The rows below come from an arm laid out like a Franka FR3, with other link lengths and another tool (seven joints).
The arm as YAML. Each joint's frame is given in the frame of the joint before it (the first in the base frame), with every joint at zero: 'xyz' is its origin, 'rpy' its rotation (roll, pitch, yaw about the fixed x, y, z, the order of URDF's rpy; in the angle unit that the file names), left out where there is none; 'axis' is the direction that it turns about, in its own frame. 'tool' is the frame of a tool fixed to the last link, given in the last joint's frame.
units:
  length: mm
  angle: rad
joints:
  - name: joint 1
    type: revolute
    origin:
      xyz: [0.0, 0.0, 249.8]
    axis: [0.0, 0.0, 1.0]
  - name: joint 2
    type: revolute
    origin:
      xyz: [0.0, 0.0, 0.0]
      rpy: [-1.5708, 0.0, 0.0]
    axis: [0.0, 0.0, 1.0]
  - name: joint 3
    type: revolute
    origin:
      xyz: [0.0, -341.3, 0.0]
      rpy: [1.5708, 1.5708, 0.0]
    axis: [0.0, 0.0, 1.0]
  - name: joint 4
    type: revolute
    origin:
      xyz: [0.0, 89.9, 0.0]
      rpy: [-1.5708, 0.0, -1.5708]
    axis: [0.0, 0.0, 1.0]
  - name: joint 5
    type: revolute
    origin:
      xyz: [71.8, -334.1, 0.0]
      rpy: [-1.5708, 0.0, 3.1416]
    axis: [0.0, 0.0, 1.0]
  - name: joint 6
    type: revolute
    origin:
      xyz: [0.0, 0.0, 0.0]
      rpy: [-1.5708, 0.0, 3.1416]
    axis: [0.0, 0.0, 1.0]
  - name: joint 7
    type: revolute
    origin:
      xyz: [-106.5, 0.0, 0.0]
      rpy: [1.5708, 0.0, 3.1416]
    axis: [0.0, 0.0, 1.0]
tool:
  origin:
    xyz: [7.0, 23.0, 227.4]
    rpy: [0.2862, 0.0, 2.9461]
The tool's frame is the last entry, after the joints.
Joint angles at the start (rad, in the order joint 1, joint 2, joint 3, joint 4, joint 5, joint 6, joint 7): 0.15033, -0.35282, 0.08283, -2.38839, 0.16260, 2.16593, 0.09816
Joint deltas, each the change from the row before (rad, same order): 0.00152, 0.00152, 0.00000, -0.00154, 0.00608, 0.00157, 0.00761; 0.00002, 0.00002, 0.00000, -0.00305, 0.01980, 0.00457, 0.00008; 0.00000, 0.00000, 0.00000, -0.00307, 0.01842, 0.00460, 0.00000; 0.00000, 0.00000, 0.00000, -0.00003, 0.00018, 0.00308, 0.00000; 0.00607, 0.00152, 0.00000, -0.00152, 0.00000, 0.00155, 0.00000; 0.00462, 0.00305, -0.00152, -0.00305, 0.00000, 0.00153, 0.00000; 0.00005, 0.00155, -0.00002, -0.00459, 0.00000, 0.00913, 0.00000; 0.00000, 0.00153, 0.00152, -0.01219, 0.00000, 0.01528, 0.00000; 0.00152, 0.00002, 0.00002, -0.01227, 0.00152, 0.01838, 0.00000
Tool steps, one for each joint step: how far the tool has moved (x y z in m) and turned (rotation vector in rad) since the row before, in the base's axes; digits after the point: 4 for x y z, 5 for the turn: -0.0005, 0.0013, -0.0012, 0.00577, 0.00365, -0.00895; -0.0005, 0.0023, -0.0009, 0.01722, 0.00229, -0.00971; -0.0004, 0.0021, -0.0009, 0.01595, 0.00198, -0.00916; 0.0006, 0.0000, 0.0004, 0.00056, -0.00295, -0.00056; -0.0007, 0.0025, -0.0012, -0.00038, 0.00146, 0.00579; -0.0008, 0.0011, -0.0025, -0.00048, 0.00456, 0.00287; 0.0007, -0.0003, -0.0016, -0.00006, -0.00294, -0.00151; -0.0005, -0.0003, -0.0043, -0.00154, -0.00169, -0.00125; 0.0000, -0.0001, -0.0032, 0.00087, -0.00576, -0.00235
